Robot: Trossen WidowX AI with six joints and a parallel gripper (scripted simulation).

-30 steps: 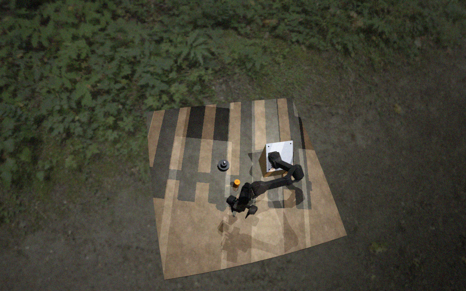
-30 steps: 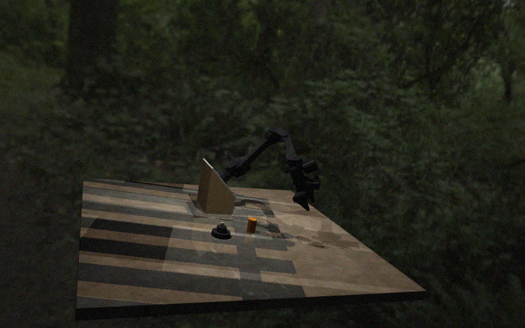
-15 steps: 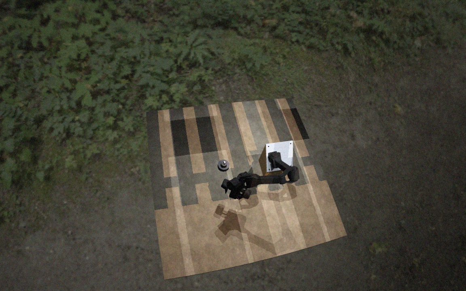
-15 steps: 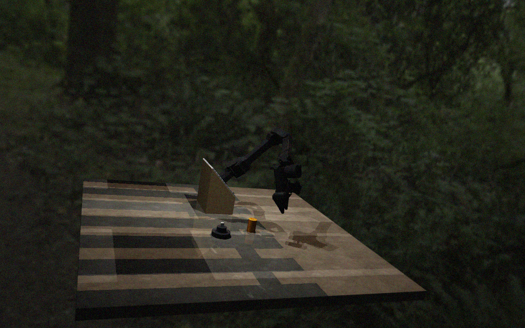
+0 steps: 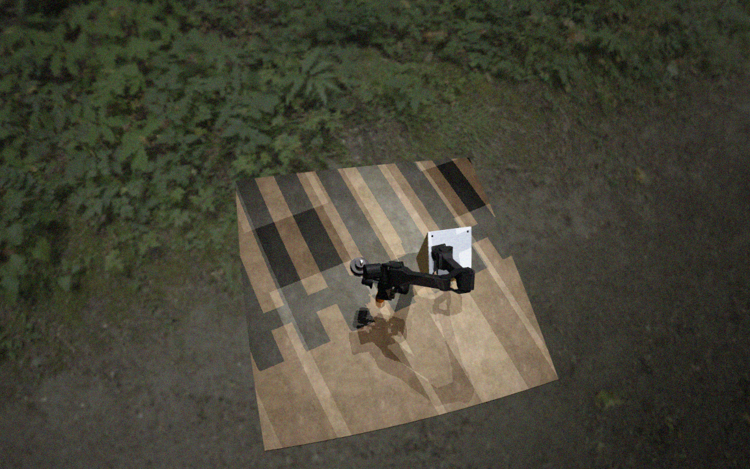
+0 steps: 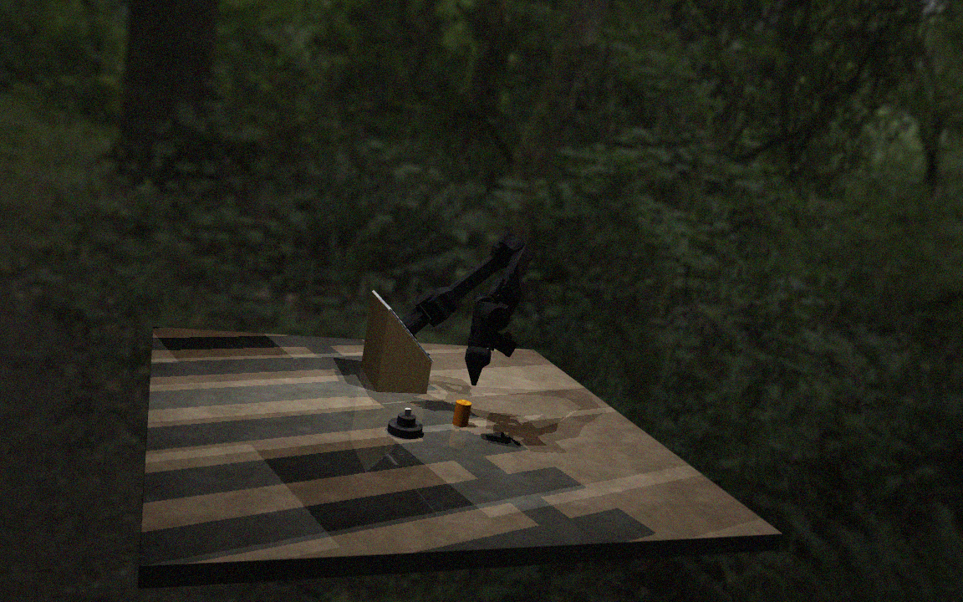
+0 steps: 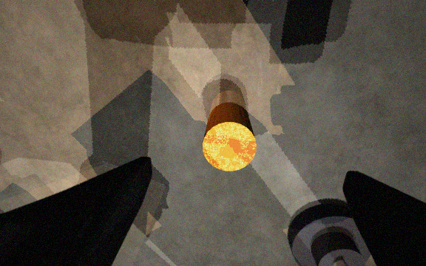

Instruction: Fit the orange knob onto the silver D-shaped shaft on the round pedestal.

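My gripper tip is 80 mm above the orange knob, 10 mm to the left of it and 10 mm past it. The rest, counted from my gripper tip: round dark pedestal 180 mm to the right, 90 mm below, 30 mm ahead.
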